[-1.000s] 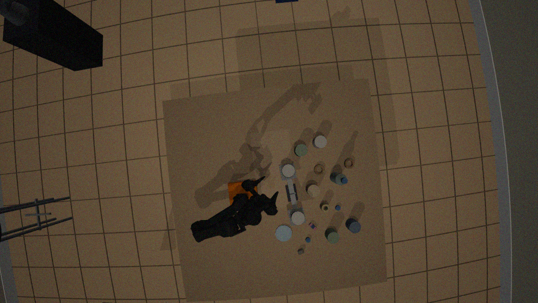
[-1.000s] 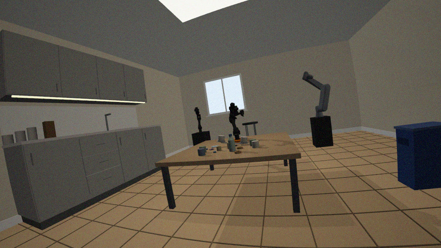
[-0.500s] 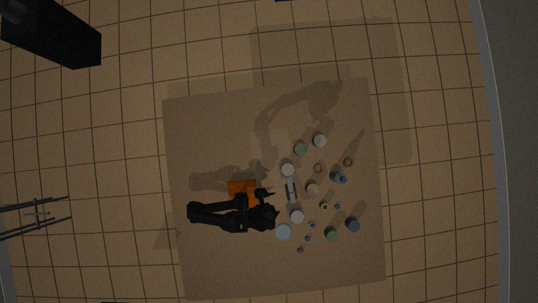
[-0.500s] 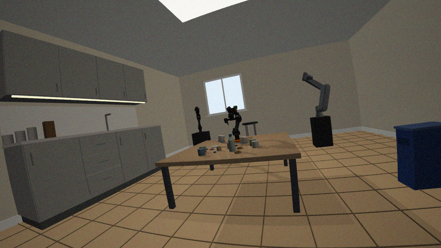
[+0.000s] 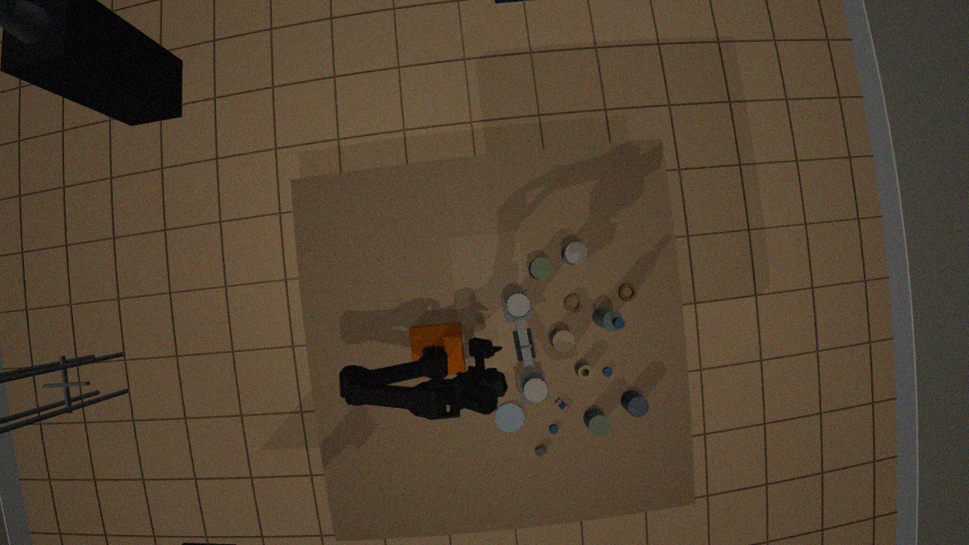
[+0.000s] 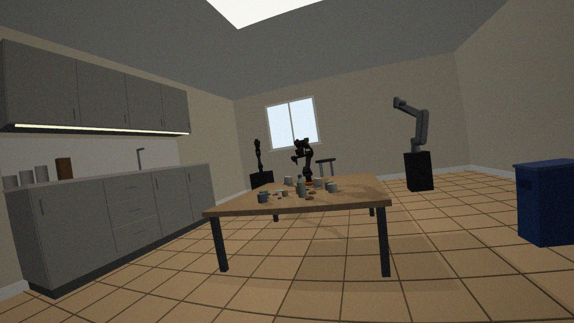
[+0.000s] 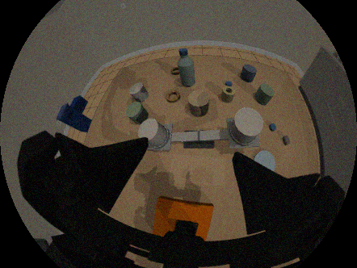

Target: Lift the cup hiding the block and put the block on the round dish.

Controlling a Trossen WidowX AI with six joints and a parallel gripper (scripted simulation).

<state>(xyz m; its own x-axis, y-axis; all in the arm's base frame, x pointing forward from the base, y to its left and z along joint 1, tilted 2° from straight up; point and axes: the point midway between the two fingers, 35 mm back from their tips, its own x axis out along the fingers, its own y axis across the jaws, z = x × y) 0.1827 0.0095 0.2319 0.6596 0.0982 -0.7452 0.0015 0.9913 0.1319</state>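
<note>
My gripper tip is 70 mm short of the grey block, 130 mm to the right of it and 190 mm above it. The rest, counted from my gripper tip: grey balance 80 mm ahead, 190 mm below; round light-blue dish 10 mm ahead, 240 mm to the right, 230 mm below; tan cylinder 190 mm ahead, 10 mm to the left, 190 mm below.
</note>
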